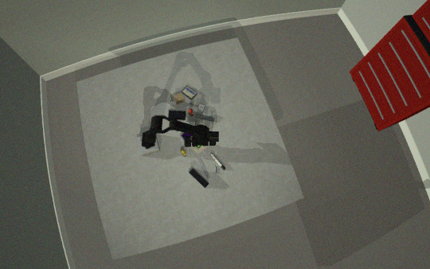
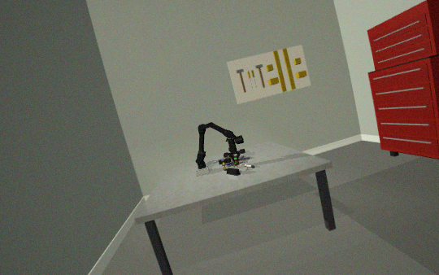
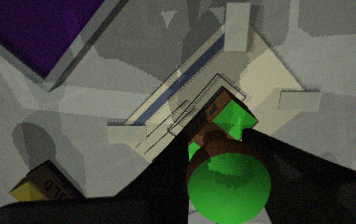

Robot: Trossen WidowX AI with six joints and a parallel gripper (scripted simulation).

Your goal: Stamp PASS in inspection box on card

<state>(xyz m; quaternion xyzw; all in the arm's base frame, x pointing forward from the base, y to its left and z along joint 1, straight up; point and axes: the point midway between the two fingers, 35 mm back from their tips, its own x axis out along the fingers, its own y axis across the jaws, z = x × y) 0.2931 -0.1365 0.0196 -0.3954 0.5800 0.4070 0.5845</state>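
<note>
The cream card is 4 cm below my gripper tip. The rest, counted from my gripper tip: ink pad (10 cm to the left, 4 cm behind, 3 cm below); yellow stamp (11 cm behind, 1 cm to the right, 1 cm below); green stamp (right at my gripper tip).
</note>
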